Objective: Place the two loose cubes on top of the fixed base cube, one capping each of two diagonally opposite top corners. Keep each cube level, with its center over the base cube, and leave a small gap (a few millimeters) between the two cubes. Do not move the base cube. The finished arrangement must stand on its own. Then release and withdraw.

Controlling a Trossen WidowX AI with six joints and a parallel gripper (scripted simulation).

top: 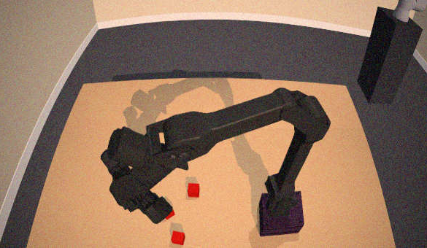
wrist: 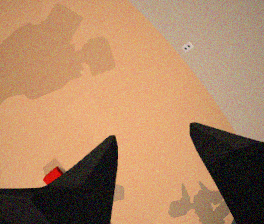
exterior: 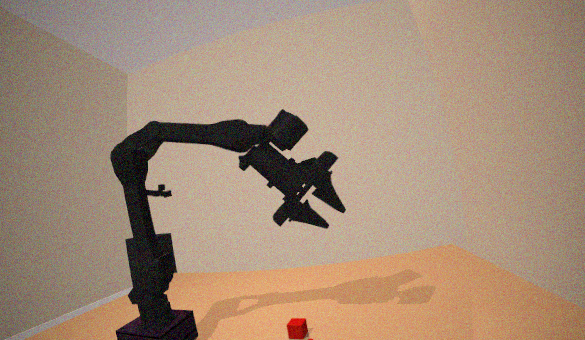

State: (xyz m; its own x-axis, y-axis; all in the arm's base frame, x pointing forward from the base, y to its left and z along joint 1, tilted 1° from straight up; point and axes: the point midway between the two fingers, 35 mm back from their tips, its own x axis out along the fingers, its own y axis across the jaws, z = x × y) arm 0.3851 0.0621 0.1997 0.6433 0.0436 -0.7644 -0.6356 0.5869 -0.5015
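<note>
The red cube is 160 mm behind my gripper tip, 160 mm to the right of it and 230 mm below it.
</note>
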